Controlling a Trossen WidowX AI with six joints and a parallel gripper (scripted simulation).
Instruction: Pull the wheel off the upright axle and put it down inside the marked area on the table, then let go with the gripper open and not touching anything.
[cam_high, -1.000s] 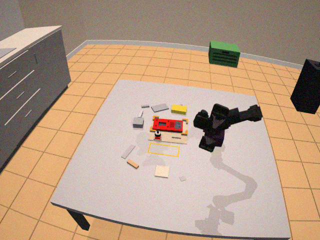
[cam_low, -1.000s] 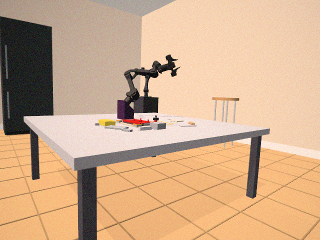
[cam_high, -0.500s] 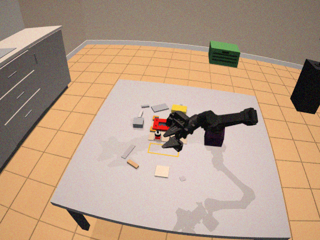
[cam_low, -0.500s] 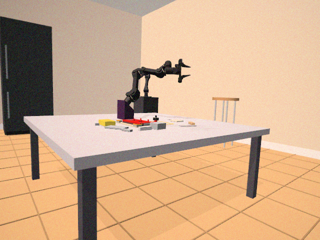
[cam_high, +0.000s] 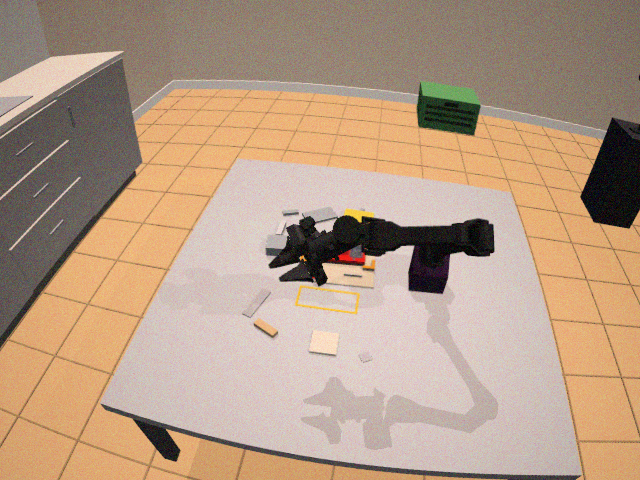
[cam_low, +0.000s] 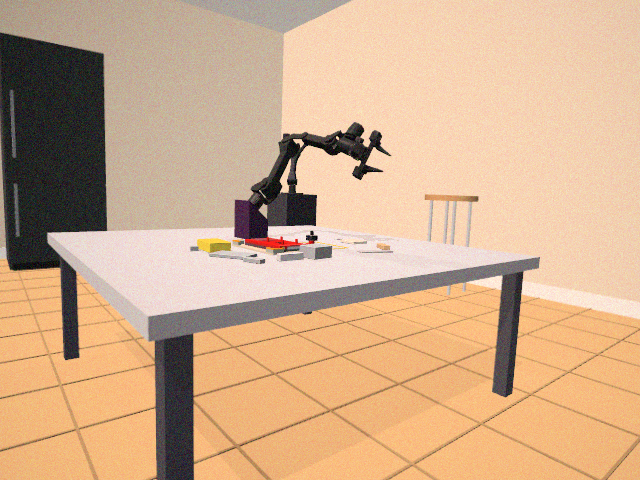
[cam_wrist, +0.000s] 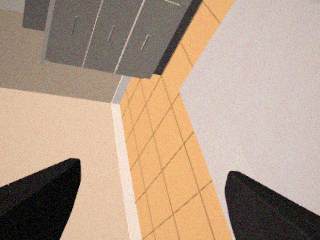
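Now: the black wheel 4 cm behind my gripper tip, 31 cm to the right of it and 27 cm below it. Also, from my gripper tip: tan bar (6 cm ahead, 6 cm to the right, 30 cm below); then cream tile (12 cm behind, 4 cm to the right, 30 cm below); then grey strip (11 cm ahead, 16 cm to the right, 31 cm below).
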